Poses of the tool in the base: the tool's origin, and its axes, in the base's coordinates. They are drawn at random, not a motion.
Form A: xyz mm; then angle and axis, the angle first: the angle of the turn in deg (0 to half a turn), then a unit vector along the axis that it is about.
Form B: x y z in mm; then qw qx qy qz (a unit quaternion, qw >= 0). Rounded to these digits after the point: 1 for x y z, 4 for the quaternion.
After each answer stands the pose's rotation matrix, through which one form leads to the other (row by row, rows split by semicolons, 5 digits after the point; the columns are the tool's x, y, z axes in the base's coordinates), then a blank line. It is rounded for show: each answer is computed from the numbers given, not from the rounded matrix.
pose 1, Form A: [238.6 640.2 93.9 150.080 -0.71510 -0.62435 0.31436]
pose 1, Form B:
[238.6 640.2 93.9 0.2581 -0.6909 -0.6032 0.3037]
0.08786 0.67664 -0.73106; 0.99024 -0.13905 -0.00970; -0.10822 -0.72307 -0.68225

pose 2, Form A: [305.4 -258.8 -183.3 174.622 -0.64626 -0.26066 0.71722]
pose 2, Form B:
[305.4 -258.8 -183.3 0.0469 -0.6455 -0.2604 0.7164]
-0.16213 0.26894 -0.94941; 0.40339 -0.86001 -0.31251; -0.90055 -0.43365 0.03095

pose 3, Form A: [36.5 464.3 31.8 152.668 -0.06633 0.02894 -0.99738]
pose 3, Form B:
[36.5 464.3 31.8 0.2363 -0.0645 0.0281 -0.9691]
-0.88005 0.45432 0.13821; -0.46157 -0.88678 -0.02405; 0.11164 -0.08496 0.99011

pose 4, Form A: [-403.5 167.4 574.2 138.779 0.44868 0.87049 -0.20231]
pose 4, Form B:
[-403.5 167.4 574.2 0.3520 0.4200 0.8148 -0.1894]
-0.39944 0.81767 0.41457; 0.55104 0.57555 -0.60424; -0.73267 -0.01291 -0.68046

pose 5, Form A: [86.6 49.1 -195.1 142.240 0.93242 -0.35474 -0.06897]
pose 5, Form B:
[86.6 49.1 -195.1 0.3236 0.8823 -0.3357 -0.0653]
0.76616 -0.55003 -0.33238; -0.63450 -0.56526 -0.52716; 0.10208 0.61478 -0.78207

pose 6, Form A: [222.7 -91.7 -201.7 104.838 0.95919 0.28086 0.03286]
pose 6, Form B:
[222.7 -91.7 -201.7 0.6099 0.7601 0.2226 0.0260]
0.89956 0.30662 0.31108; 0.37015 -0.15700 -0.91561; -0.23190 0.93879 -0.25473

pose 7, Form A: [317.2 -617.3 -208.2 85.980 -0.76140 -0.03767 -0.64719]
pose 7, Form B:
[317.2 -617.3 -208.2 0.7315 -0.5192 -0.0257 -0.4413]
0.60919 0.67227 0.42065; -0.61893 0.07142 0.78220; 0.49580 -0.73685 0.45959

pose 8, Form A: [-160.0 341.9 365.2 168.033 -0.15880 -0.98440 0.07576]
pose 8, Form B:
[-160.0 341.9 365.2 0.1042 -0.1579 -0.9790 0.0753]
-0.92838 0.29354 -0.22791; 0.32496 0.93876 -0.11461; 0.18031 -0.18046 -0.96691

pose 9, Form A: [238.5 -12.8 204.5 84.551 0.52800 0.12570 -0.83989]
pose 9, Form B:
[238.5 -12.8 204.5 0.7399 0.3552 0.0846 -0.5650]
0.34727 0.89616 -0.27622; -0.77603 0.10926 -0.62116; -0.52648 0.43007 0.73339

